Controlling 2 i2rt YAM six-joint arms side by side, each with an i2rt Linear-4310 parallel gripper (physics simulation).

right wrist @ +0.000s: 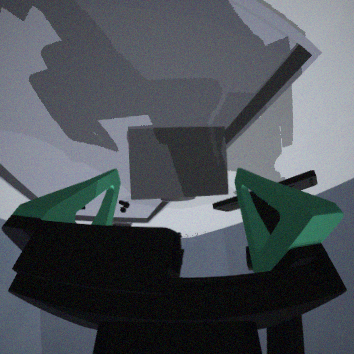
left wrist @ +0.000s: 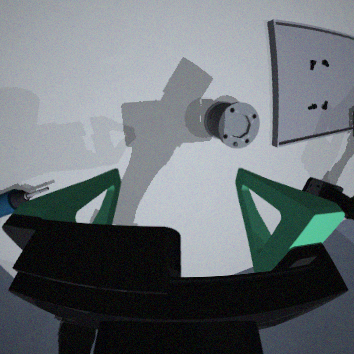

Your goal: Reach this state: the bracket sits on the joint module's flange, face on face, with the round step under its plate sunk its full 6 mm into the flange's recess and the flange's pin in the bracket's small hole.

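Places are measured from the left arm's base along level axes (x ahead, y left, z up), in metres.
Pixels of known places: left gripper, between the fingertips: (left wrist: 177, 174); right gripper, between the fingertips: (right wrist: 176, 174); right arm's base, origin of its link: (left wrist: 321, 192).
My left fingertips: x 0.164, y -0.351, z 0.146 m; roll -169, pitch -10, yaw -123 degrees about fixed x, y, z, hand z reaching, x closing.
Observation:
Behind a point stands the place of what it marks.
The joint module (left wrist: 235, 126) {x 0.131, y -0.445, z 0.054 m} stands in the left wrist view, right of centre, its pale round flange facing up with a recess and small holes. No bracket is on it. The bracket (right wrist: 147, 162) {x -0.035, y -0.838, z 0.029 m} is a grey block-like shape in the middle of the right wrist view, partly shadowed; a sliver of its round step shows at its lower edge. My left gripper (left wrist: 177, 174) {x 0.164, y -0.351, z 0.146 m} is open and empty, its fingers apart from the module, which lies beyond the right fingertip. My right gripper (right wrist: 176, 174) {x -0.055, y -0.819, z 0.031 m} is open, with the bracket in line with the gap between its fingertips. The flange's pin cannot be made out.
A grey tray (left wrist: 274, 85) {x 0.135, y -0.563, z 0.007 m} with dark rims and several small black screws (left wrist: 325, 63) {x 0.121, y -0.700, z 0.013 m} (right wrist: 123, 205) {x 0.041, y -0.675, z 0.011 m} is right of the module. A blue-handled tool (left wrist: 9, 201) {x 0.245, y -0.078, z 0.036 m} lies at the left edge. A black bar (right wrist: 300, 181) {x -0.251, y -0.709, z 0.010 m} shows behind the right finger in the right wrist view.

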